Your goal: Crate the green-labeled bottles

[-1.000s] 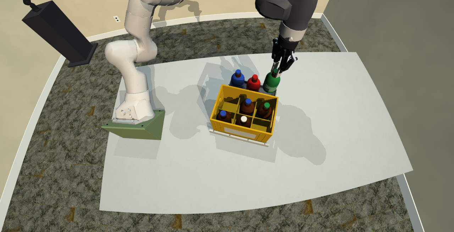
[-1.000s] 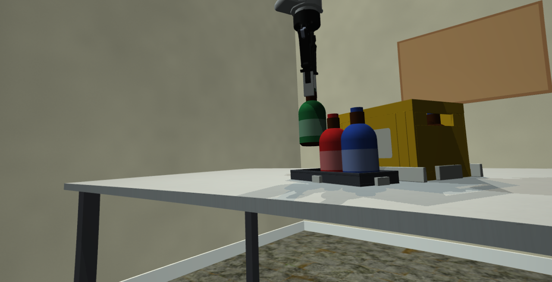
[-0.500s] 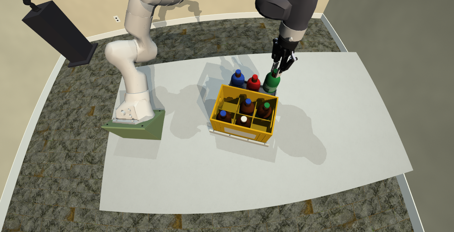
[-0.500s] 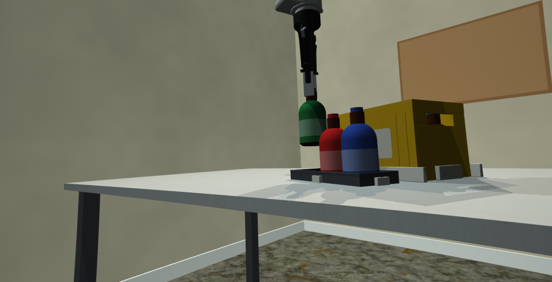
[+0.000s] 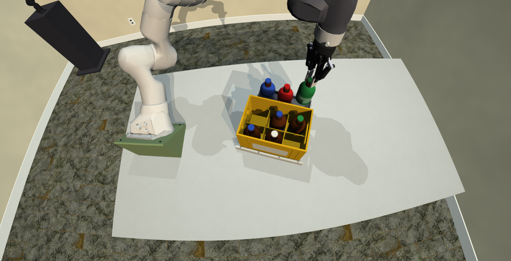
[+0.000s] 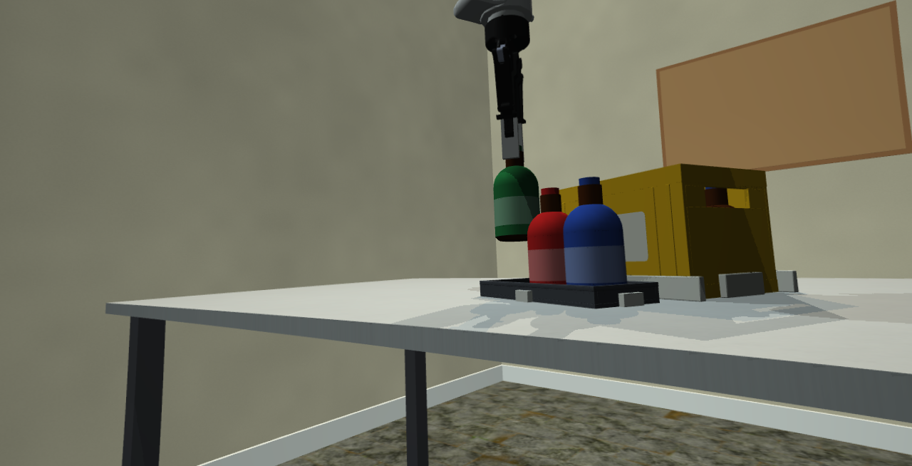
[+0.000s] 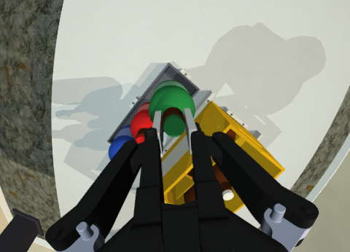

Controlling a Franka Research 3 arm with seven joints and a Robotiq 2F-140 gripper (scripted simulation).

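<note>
Right now the green-labeled bottle is 90 mm below my hand. Also, from my hand: blue-labeled bottle: 170 mm behind, 70 mm to the left, 170 mm below; red bottle: 80 mm behind, 30 mm to the left, 170 mm below; dark tray: 90 mm behind, 30 mm to the left, 240 mm below.
</note>
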